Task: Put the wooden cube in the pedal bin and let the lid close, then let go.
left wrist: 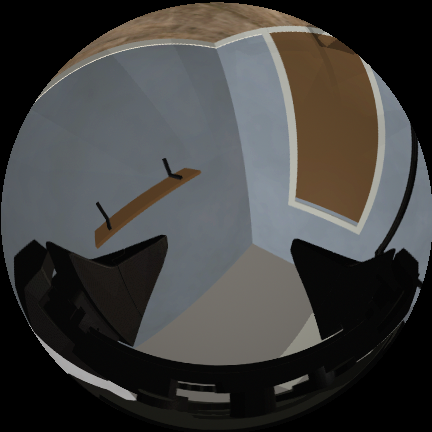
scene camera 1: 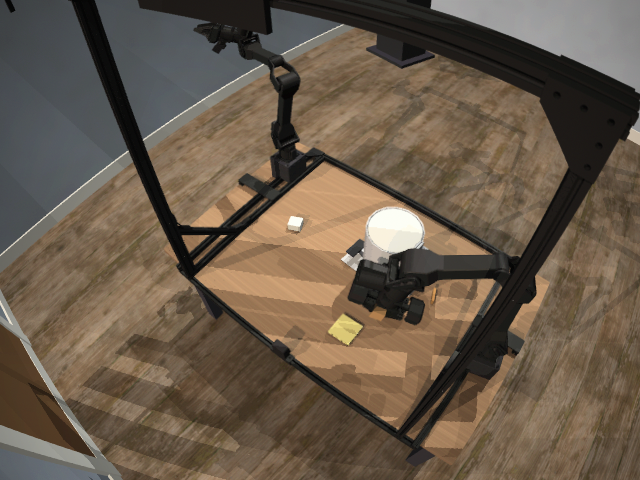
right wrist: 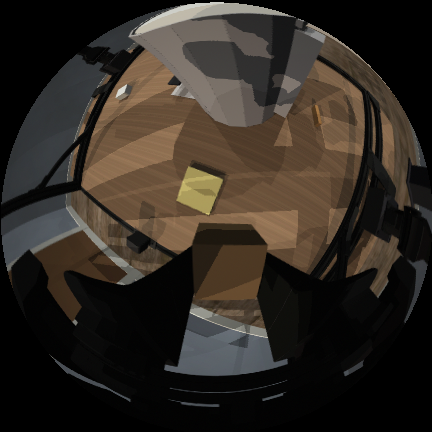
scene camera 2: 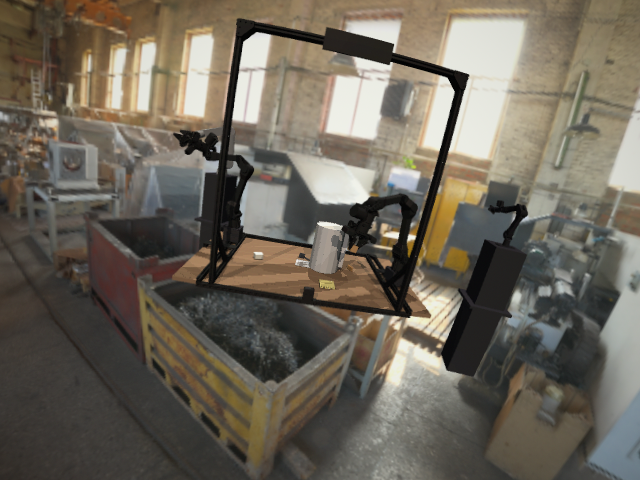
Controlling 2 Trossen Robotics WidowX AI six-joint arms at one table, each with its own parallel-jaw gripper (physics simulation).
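Frame: origin at the left arm's base, x ahead, y left, z up, level; centimetres.
Seen in the pictures: left gripper, fingertip midpoint: [left wrist: 232, 244] [scene camera 1: 195, 27] [scene camera 2: 176, 132]; right gripper, fingertip midpoint: [scene camera 1: 376, 312] [right wrist: 224, 251] [scene camera 2: 351, 250]; left arm's base at its link origin: [scene camera 1: 287, 155] [scene camera 2: 233, 226]; right arm's base at its link origin: [scene camera 1: 489, 350] [right wrist: 388, 218] [scene camera 2: 397, 269].
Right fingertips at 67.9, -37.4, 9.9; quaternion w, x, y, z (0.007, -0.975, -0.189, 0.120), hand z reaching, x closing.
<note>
Pixels of each thing's middle, then the offset from my right fingertips to it, as dx, dy, dz.
- wooden cube at the middle of its body: [right wrist: 225, 259] [scene camera 1: 378, 310] +0.2, +0.2, +1.1
- pedal bin at the middle of its body: [right wrist: 231, 58] [scene camera 1: 390, 256] [scene camera 2: 327, 247] -10.0, +21.8, -7.5
- small white block at the middle of its body: [scene camera 1: 295, 223] [right wrist: 123, 91] [scene camera 2: 258, 255] -47.7, +19.3, -18.9
- yellow square pad at the middle of its body: [right wrist: 198, 189] [scene camera 1: 345, 329] [scene camera 2: 326, 284] -8.7, -1.2, -19.8
- thin orange piece at the middle of its body: [right wrist: 316, 115] [scene camera 1: 433, 296] +6.5, +25.3, -19.1
The wooden cube [scene camera 1: 377, 314] [right wrist: 230, 272] is brown and sits between the fingers of my right gripper [right wrist: 224, 251], which is shut on it. In scene camera 1 the arm hides most of the cube. My right gripper is above the table, beside the pedal bin [scene camera 1: 395, 229] [scene camera 2: 325, 248] [right wrist: 235, 65]. The bin is a tall white-grey cylinder, upright, with its round lid closed. Its black pedal [scene camera 1: 355, 248] [scene camera 2: 301, 256] [right wrist: 175, 80] lies low at the bin's left. My left gripper [scene camera 1: 198, 31] [scene camera 2: 178, 138] [left wrist: 232, 244] is open and empty, raised high away from the table.
A small white block [scene camera 1: 295, 223] [scene camera 2: 257, 255] [right wrist: 123, 91] lies left of the bin. A yellow square pad [scene camera 1: 345, 329] [scene camera 2: 326, 284] [right wrist: 200, 190] lies nearer the front. A thin orange piece [scene camera 1: 433, 295] [right wrist: 318, 115] lies right of the bin. Black frame posts [scene camera 1: 129, 134] surround the table.
</note>
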